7 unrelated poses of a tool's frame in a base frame.
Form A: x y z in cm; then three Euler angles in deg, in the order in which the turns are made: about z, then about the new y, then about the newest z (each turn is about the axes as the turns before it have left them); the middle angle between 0 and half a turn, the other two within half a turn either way.
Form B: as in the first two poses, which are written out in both.
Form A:
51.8, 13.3, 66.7, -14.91, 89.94, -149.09
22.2, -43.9, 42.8, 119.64, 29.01, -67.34
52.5, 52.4, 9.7, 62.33, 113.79, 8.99
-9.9, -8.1, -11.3, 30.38, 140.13, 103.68
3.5, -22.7, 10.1, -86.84, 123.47, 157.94
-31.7, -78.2, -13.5, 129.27, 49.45, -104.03
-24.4, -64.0, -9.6, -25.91, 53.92, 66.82
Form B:
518, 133, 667, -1.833, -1.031, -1.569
222, -439, 428, 0.867, 0.188, -0.473
525, 524, 97, -2.427, 1.129, 2.801
-99, -81, -113, 1.916, -0.152, 2.460
35, -227, 101, -0.882, -0.884, 2.625
-317, -782, -135, 0.524, -0.185, -0.848
-244, -640, -96, 0.872, 0.324, 0.901

